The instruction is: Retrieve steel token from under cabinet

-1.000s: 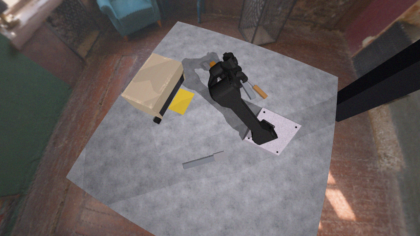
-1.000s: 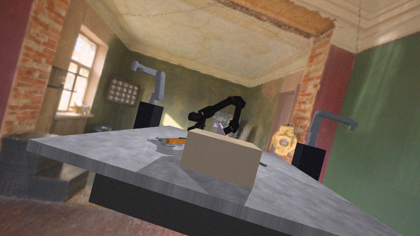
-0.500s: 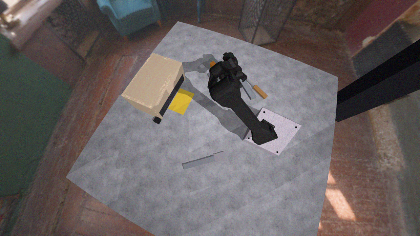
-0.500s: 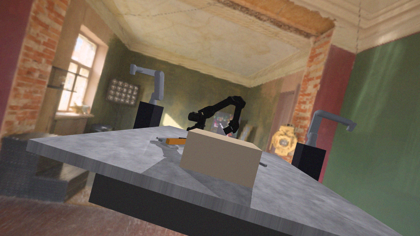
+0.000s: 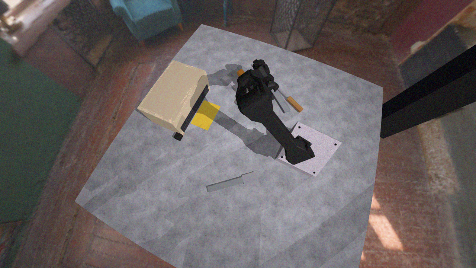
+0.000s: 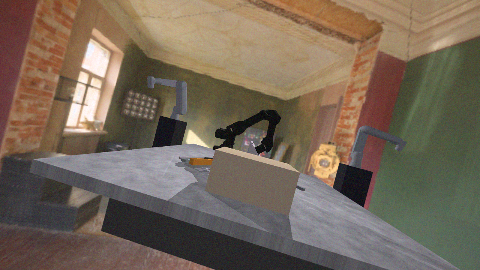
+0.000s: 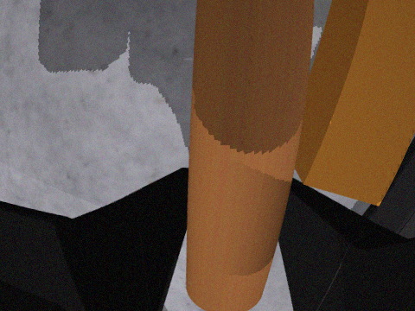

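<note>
Now: the grey bar 8 cm to the right of my gripper tip and 8 cm behind it. Round my gripper tip: flat grey token: 31 cm ahead, 18 cm to the left, 1 cm below; then orange bar: 10 cm ahead, 8 cm to the right; then black-handled tool: 11 cm to the right, 3 cm ahead.
</note>
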